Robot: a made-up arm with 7 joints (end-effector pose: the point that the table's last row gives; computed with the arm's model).
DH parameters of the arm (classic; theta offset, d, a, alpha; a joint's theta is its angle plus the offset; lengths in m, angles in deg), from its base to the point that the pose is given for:
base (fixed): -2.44 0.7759 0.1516 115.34
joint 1: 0 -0.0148 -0.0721 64.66
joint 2: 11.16 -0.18 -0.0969 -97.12
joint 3: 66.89 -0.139 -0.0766 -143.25
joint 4: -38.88 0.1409 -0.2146 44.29
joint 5: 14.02 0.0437 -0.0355 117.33
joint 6: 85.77 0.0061 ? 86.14
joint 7: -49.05 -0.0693 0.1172 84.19
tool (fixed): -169.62 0.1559 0 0
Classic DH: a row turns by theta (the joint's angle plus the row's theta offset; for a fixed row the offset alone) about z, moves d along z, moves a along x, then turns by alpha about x.
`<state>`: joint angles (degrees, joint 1 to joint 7).
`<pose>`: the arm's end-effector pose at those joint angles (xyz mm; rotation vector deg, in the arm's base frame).
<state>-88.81 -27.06 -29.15 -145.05 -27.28 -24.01 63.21</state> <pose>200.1 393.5 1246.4 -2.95 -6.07 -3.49</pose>
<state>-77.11 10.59 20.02 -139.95 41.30 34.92 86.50</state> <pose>322.0 507.6 920.1 -78.93 -50.56 -55.70</pose>
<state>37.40 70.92 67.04 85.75 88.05 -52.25 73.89</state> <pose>480.6 218.3 650.5 22.90 149.10 25.70</pose>
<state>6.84 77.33 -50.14 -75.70 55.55 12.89 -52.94</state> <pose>458.4 -81.5 786.6 -30.99 -97.43 115.66</pose>
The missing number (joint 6, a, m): 0.0216
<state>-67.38 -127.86 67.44 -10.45 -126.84 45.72 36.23</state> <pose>25.9 -384.1 932.8 -148.27 -84.81 -7.27</pose>
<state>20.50 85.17 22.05 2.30 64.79 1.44 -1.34</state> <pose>508.2 4.6 556.1 48.41 -141.19 100.50</pose>
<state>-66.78 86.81 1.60 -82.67 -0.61 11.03 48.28</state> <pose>445.3 179.6 360.8 -117.50 -16.20 -56.14</pose>
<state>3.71 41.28 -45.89 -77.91 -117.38 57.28 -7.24</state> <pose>204.5 383.4 943.2 106.02 -80.21 -67.23</pose>
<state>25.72 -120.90 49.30 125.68 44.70 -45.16 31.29</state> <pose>-21.9 -503.8 690.2 118.10 -5.81 52.83</pose>
